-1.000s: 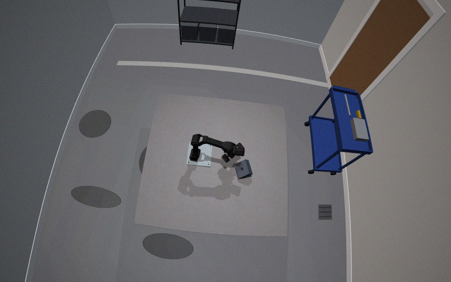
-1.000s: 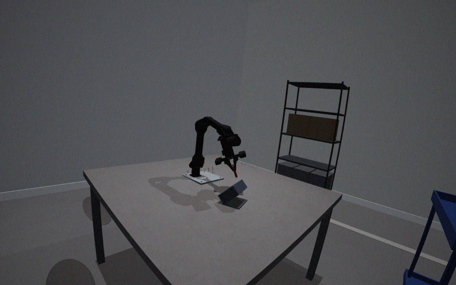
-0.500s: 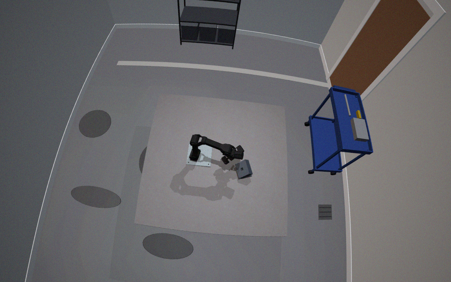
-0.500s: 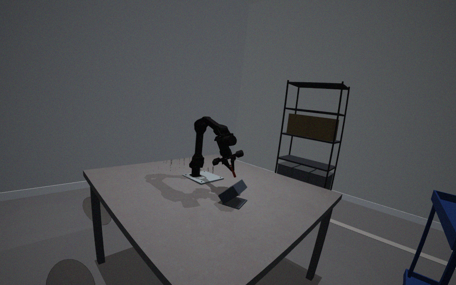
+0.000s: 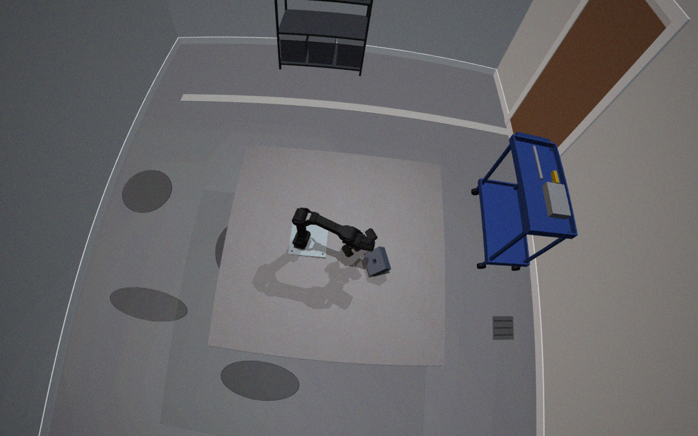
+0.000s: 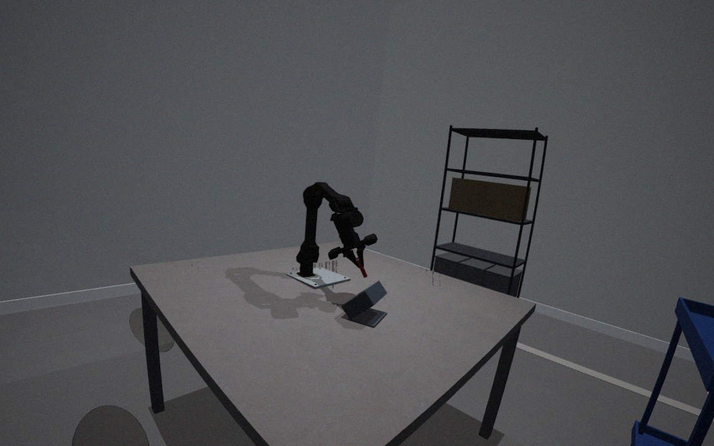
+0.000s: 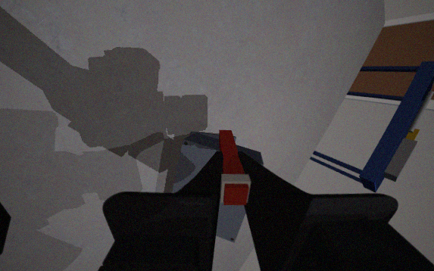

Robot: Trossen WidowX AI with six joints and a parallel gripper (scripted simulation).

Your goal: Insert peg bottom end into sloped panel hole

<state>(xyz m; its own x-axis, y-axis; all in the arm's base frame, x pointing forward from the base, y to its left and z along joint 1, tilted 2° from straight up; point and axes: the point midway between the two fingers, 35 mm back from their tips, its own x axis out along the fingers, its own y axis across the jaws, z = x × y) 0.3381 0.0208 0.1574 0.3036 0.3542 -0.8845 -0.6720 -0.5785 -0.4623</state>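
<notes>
Right now the sloped grey panel is 100 mm ahead of my gripper tip, 50 mm to the right of it and 80 mm below it. From my gripper tip the other things lie so: red square peg: 10 mm behind, 10 mm to the right, 10 mm above.
</notes>
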